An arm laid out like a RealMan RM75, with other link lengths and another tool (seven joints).
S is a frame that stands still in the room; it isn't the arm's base.
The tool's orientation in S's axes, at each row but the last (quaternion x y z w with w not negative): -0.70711, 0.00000, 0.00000, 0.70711; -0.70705, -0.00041, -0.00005, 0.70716; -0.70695, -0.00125, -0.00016, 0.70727; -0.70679, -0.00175, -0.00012, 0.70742; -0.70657, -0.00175, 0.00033, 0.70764; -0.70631, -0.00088, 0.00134, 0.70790; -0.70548, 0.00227, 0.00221, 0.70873; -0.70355, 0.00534, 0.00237, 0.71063; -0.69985, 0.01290, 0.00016, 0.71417; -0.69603, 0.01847, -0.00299, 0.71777; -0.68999, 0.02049, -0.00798, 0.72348; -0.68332, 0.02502, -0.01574, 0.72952
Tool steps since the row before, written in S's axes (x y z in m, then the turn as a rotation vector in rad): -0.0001, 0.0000, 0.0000, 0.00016, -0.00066, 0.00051; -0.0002, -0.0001, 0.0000, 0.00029, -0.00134, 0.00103; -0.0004, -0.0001, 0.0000, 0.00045, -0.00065, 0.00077; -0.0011, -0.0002, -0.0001, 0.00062, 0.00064, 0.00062; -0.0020, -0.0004, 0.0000, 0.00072, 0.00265, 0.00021; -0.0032, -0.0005, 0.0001, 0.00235, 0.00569, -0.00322; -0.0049, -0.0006, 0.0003, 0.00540, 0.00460, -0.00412; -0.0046, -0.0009, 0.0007, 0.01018, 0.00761, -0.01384; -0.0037, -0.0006, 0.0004, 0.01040, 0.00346, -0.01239; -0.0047, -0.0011, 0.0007, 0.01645, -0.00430, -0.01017; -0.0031, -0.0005, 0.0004, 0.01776, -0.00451, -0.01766; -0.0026, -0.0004, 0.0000, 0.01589, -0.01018, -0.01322
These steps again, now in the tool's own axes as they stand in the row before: -0.0001, 0.0000, 0.0000, 0.00016, -0.00051, -0.00066; -0.0002, 0.0000, -0.0001, 0.00029, -0.00103, -0.00134; -0.0004, 0.0000, -0.0001, 0.00045, -0.00077, -0.00065; -0.0011, 0.0001, -0.0002, 0.00062, -0.00062, 0.00064; -0.0020, 0.0000, -0.0004, 0.00073, -0.00020, 0.00265; -0.0032, -0.0001, -0.0005, 0.00237, 0.00323, 0.00568; -0.0049, -0.0003, -0.0006, 0.00543, 0.00411, 0.00458; -0.0046, -0.0007, -0.0009, 0.01030, 0.01380, 0.00751; -0.0037, -0.0003, -0.0007, 0.01057, 0.01227, 0.00340; -0.0047, -0.0006, -0.0012, 0.01679, 0.00968, -0.00410; -0.0031, -0.0004, -0.0006, 0.01825, 0.01713, -0.00461; -0.0026, 0.0000, -0.0005, 0.01664, 0.01234, -0.01008
